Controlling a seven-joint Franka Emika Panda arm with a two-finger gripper.
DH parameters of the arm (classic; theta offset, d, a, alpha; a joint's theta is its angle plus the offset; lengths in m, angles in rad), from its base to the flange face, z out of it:
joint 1: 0 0.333 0 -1.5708
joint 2: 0 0 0 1.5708
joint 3: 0 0.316 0.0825 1.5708
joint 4: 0 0 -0.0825 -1.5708
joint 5: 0 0.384 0 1.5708
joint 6: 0 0 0.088 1.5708
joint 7: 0 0.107 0 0
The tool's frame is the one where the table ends.
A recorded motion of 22 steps. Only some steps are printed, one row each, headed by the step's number.
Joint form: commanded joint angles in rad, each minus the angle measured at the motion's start. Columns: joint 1, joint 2, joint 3, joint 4, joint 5, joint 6, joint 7.
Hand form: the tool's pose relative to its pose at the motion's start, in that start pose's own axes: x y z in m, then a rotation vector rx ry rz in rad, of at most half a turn. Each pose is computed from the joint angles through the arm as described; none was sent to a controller.
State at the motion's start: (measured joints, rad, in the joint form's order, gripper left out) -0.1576 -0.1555 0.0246 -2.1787 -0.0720 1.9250 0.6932
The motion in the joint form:
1: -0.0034 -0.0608 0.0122 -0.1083 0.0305 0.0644 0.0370
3: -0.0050 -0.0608 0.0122 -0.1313 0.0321 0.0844 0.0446
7: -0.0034 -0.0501 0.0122 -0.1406 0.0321 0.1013 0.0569
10: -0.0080 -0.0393 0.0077 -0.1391 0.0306 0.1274 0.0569
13: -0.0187 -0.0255 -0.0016 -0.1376 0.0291 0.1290 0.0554
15: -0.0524 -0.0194 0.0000 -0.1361 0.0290 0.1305 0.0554
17: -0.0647 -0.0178 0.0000 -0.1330 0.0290 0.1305 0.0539
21: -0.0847 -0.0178 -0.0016 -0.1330 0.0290 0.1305 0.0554
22: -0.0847 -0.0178 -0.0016 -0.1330 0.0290 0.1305 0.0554
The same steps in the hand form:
1: -0.0215 0.0069 0.0171 0.0298 -0.0029 0.0382
3: -0.0232 0.0082 0.0262 0.0293 -0.0067 0.0471
7: -0.0229 0.0063 0.0339 0.0277 -0.0094 0.0569
10: -0.0169 0.0068 0.0361 0.0391 0.0023 0.0649
13: -0.0096 0.0127 0.0423 0.0336 -0.0083 0.0816
15: 0.0002 0.0241 0.0454 0.0325 -0.0138 0.1133
17: 0.0042 0.0285 0.0451 0.0339 -0.0139 0.1241
21: 0.0098 0.0370 0.0459 0.0348 -0.0162 0.1470
22: 0.0098 0.0370 0.0459 0.0348 -0.0162 0.1470

